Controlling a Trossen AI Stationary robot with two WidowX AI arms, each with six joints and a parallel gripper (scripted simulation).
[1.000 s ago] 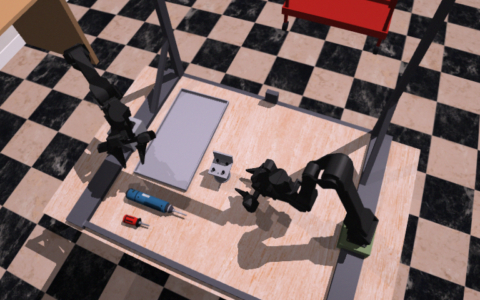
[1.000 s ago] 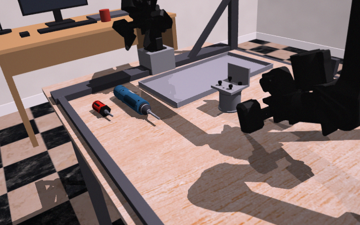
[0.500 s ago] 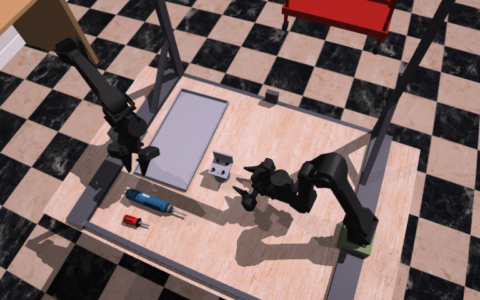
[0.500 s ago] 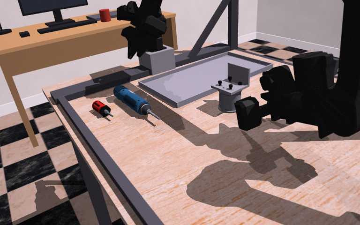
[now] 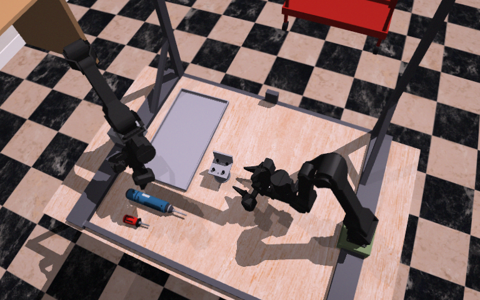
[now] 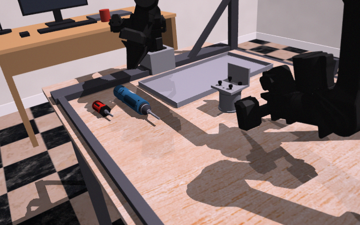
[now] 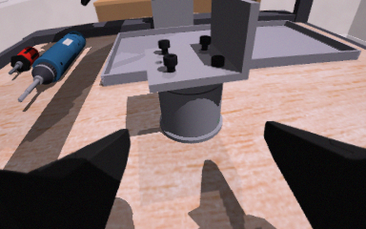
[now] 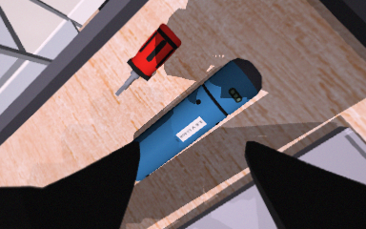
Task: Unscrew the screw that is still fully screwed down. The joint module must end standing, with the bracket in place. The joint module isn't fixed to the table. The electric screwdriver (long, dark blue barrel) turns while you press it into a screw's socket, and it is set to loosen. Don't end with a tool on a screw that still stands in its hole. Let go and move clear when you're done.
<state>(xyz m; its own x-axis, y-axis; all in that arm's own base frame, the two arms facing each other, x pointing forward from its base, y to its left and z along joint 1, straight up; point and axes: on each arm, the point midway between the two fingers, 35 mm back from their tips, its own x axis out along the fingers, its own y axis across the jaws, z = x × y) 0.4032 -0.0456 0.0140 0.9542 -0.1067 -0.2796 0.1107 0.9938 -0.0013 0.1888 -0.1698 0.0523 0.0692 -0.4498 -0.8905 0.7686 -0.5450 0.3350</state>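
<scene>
The screw lies 20 mm behind my left hand and 90 mm to the right of it. From my left hand the other things lie so: joint module (100 mm to the right, 30 mm below); grey bracket (100 mm to the right, 10 mm above); bit (190 mm ahead, 160 mm to the right, 40 mm below).
</scene>
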